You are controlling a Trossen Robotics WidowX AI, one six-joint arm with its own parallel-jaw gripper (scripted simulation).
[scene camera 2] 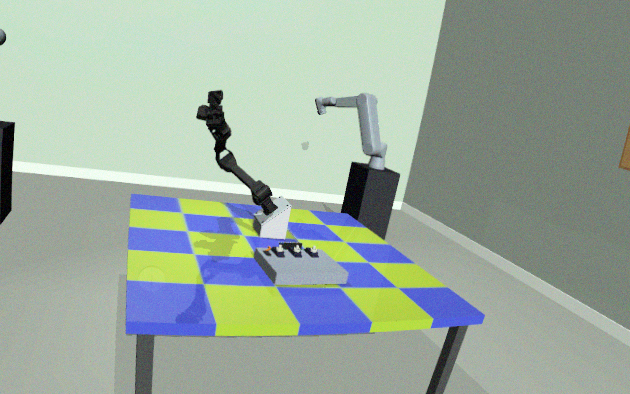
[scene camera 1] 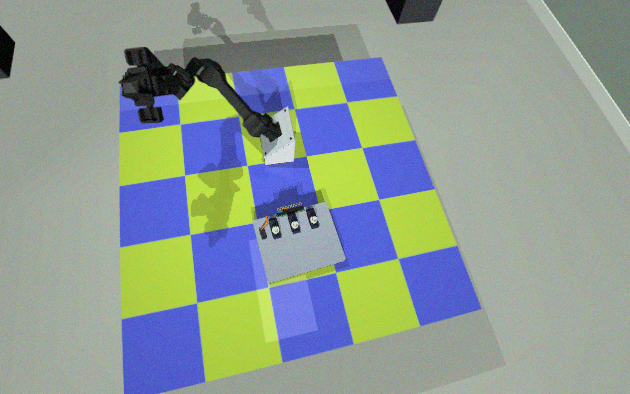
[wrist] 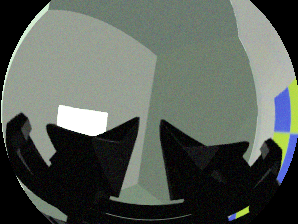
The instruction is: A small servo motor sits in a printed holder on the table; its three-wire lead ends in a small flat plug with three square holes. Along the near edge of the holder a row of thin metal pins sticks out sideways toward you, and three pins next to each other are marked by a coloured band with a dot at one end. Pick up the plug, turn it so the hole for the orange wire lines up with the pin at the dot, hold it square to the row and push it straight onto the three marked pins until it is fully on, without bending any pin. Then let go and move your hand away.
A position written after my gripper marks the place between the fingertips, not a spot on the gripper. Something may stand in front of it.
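Note:
Through scene camera 1 I see my gripper (scene camera 1: 121, 88), along with a grey printed holder (scene camera 1: 290, 255). Scene camera 2 gives me the gripper (scene camera 2: 210, 94) and the holder (scene camera 2: 324, 270) as well. In the wrist view, my gripper (wrist: 149, 122) is visible too.

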